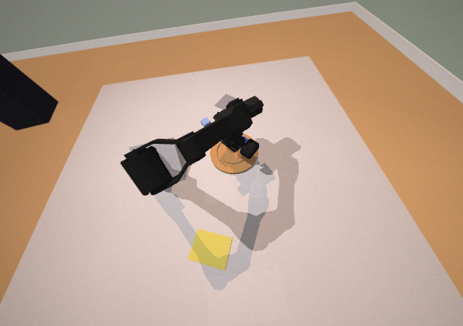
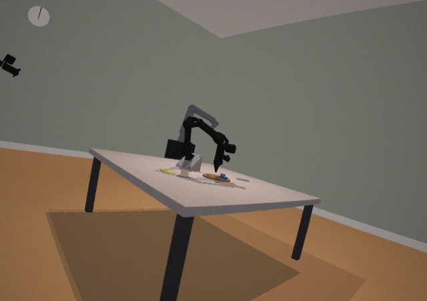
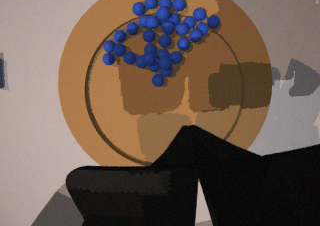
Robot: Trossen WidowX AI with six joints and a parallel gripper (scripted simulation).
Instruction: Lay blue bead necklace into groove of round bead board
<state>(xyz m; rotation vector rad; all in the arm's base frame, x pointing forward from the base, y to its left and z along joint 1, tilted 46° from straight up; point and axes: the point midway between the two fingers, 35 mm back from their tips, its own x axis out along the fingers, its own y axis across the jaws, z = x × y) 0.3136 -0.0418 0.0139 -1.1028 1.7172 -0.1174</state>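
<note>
The round bead board lies 20 mm to the left of my gripper tip and 30 mm below it. Also, from my gripper tip: yellow square patch (160 mm behind, 300 mm to the right, 40 mm below); then flat grey tile (40 mm ahead, 330 mm to the left, 40 mm below); then light blue cube (90 mm behind, 220 mm to the left, 30 mm below).
</note>
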